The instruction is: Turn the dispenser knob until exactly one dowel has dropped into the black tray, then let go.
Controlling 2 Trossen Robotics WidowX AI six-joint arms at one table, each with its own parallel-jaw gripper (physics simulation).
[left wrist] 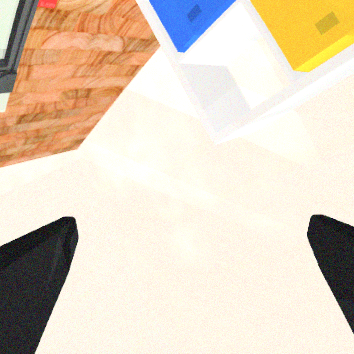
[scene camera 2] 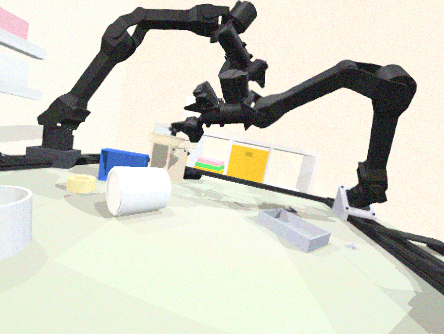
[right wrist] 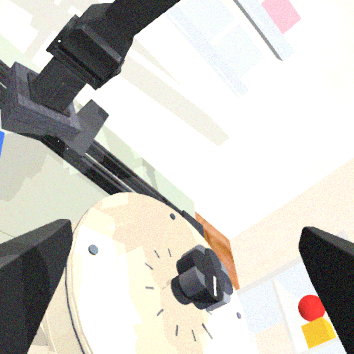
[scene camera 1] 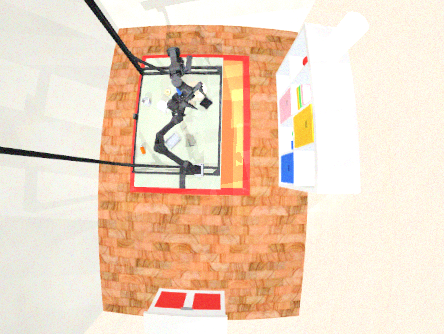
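Seen in the pictures: left gripper, fingertip midpoint: (left wrist: 193, 226) (scene camera 2: 256, 84) (scene camera 1: 202, 104); right gripper, fingertip midpoint: (scene camera 2: 177, 116) (right wrist: 188, 234); left arm's base at its link origin: (scene camera 2: 56, 148) (right wrist: 47, 95); right arm's base at its link origin: (scene camera 2: 357, 200) (scene camera 1: 198, 170).
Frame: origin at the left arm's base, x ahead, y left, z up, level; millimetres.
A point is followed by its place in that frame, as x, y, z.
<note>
The dispenser (scene camera 2: 176, 167) (right wrist: 120, 300) {326, -70, 98} stands at the back of the table, with a round cream top bearing tick marks. Its black lobed knob (right wrist: 205, 280) {333, -30, 127} has a white line and shows in the right wrist view. My right gripper (right wrist: 188, 234) {322, -86, 160} (scene camera 2: 180, 118) {322, -86, 160} is open and empty above the dispenser top; the knob shows between its spread fingers, slightly right of the middle, and contact cannot be told. The black tray (scene camera 1: 206, 102) {402, 21, -45} (scene camera 2: 192, 173) {437, 46, -37} is beside the dispenser; its inside is too small to read, and no dowel can be made out. My left gripper (left wrist: 193, 226) {571, -84, 336} is open and empty, held high.
A blue bin (scene camera 2: 125, 165) {199, -97, -8}, a tan ring (scene camera 2: 81, 184) {134, -237, -29}, a white cylinder on its side (scene camera 2: 140, 190) {243, -350, 5} and a white cup (scene camera 2: 14, 220) {129, -430, -9} lie left in scene camera 2. A grey open box (scene camera 2: 295, 232) {499, -442, -24} lies right. The two arms cross closely above the dispenser.
</note>
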